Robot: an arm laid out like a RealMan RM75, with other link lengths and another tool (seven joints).
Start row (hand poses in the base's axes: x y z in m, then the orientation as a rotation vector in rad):
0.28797, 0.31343, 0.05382, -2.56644, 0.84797, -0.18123
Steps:
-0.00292, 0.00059, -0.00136, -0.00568, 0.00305, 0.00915
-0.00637, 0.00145, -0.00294, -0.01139, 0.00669, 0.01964
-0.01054, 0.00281, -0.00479, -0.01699, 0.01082, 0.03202
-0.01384, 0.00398, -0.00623, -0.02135, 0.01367, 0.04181
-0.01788, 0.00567, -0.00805, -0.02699, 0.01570, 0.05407
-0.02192, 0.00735, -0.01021, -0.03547, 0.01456, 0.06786
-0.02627, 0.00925, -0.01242, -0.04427, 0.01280, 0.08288
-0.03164, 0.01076, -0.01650, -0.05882, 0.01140, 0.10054
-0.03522, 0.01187, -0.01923, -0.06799, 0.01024, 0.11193
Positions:
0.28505, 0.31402, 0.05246, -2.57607, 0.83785, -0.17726
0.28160, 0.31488, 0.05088, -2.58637, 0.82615, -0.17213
0.27743, 0.31624, 0.04903, -2.59733, 0.81208, -0.16574
0.27413, 0.31741, 0.04759, -2.60576, 0.80074, -0.16116
0.27009, 0.31910, 0.04577, -2.61596, 0.78594, -0.15746
0.26605, 0.32078, 0.04361, -2.62831, 0.76816, -0.15865
0.26170, 0.32268, 0.04140, -2.64107, 0.74845, -0.16041
0.25633, 0.32419, 0.03732, -2.66005, 0.72570, -0.16358
0.25275, 0.32530, 0.03459, -2.67191, 0.71079, -0.16586

